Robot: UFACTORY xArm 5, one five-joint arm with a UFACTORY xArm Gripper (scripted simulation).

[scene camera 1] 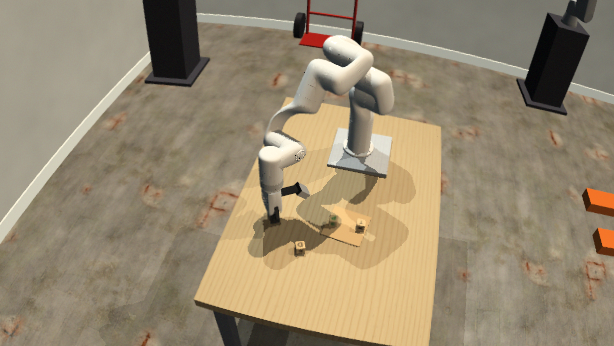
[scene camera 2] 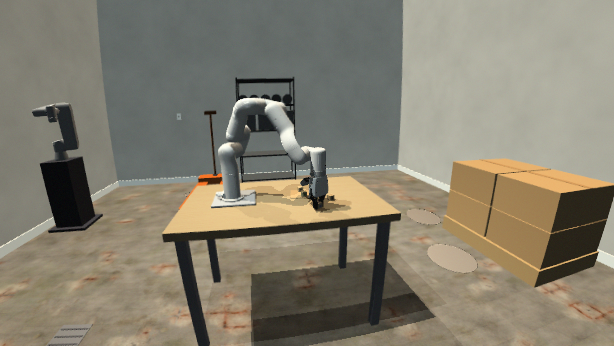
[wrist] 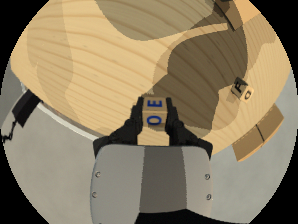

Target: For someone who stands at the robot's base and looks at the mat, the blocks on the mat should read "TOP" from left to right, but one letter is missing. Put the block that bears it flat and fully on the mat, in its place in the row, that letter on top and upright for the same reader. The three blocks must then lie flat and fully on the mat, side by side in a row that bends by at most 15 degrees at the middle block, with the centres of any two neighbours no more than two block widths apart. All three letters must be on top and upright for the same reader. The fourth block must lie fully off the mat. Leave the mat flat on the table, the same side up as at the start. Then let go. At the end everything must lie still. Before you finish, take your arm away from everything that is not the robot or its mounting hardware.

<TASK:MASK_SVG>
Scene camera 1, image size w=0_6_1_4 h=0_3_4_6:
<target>tan mat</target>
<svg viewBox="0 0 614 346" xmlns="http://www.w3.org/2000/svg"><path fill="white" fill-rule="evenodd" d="M334 206L331 215L339 216L337 227L328 226L328 218L321 235L359 247L371 217ZM357 218L366 219L364 231L356 230Z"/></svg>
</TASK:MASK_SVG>
